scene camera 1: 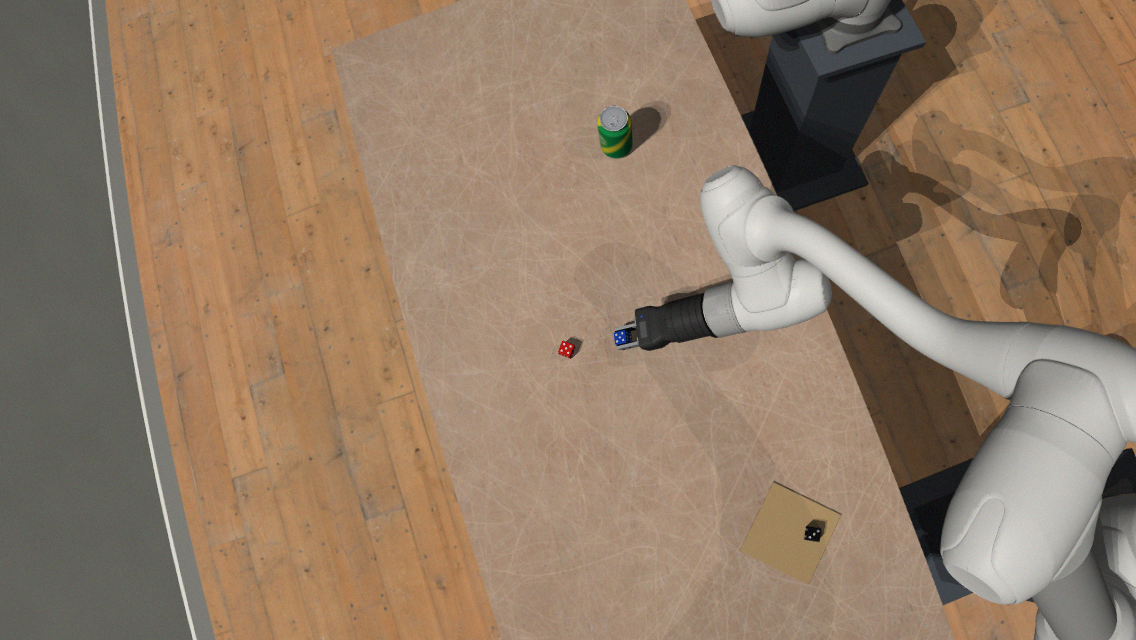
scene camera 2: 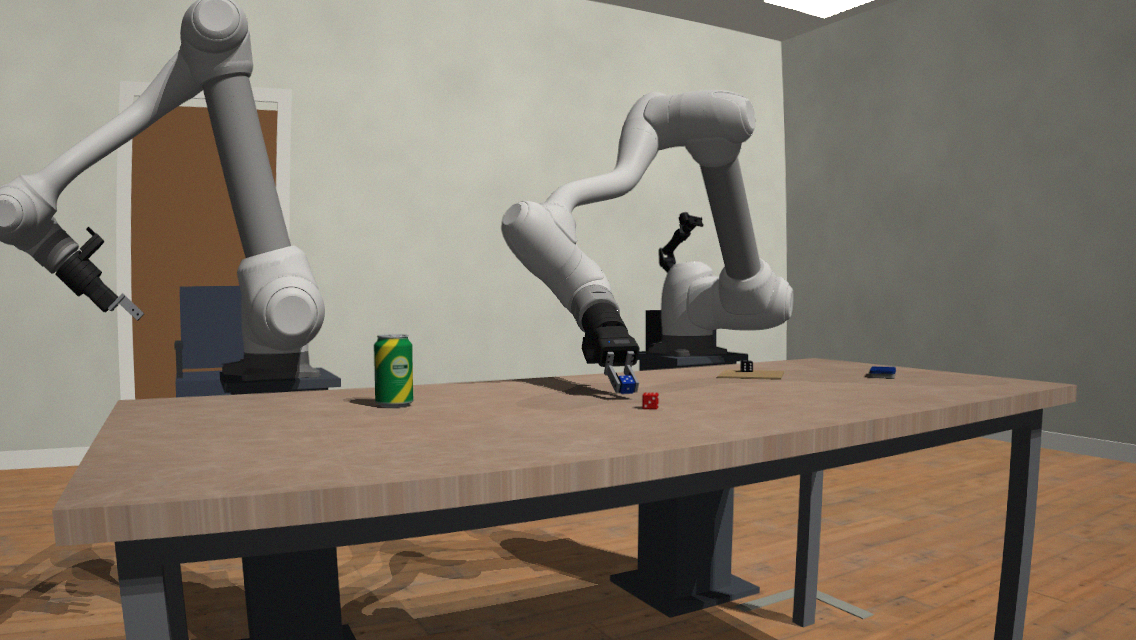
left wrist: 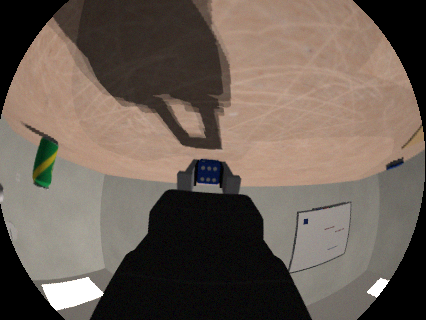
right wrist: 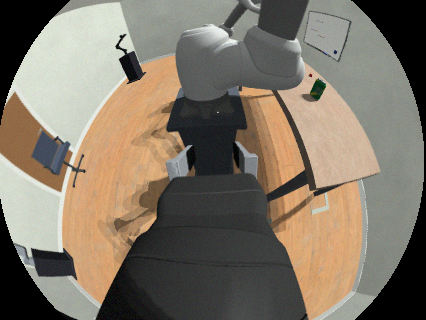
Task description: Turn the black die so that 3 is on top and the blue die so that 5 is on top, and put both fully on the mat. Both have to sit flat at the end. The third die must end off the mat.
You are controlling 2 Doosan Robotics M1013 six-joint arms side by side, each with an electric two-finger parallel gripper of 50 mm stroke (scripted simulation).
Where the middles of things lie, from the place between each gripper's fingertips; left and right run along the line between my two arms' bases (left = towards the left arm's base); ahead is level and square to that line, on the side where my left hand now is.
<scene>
Right now my left hand (scene camera 2: 627, 388) is 16 cm past the tan mat (scene camera 1: 776, 537), 44 cm to the right of it and 3 cm above it.
The tan mat is 1280 mm to the left of my right hand (scene camera 2: 141, 317), 530 mm ahead of it and 160 mm below it.
</scene>
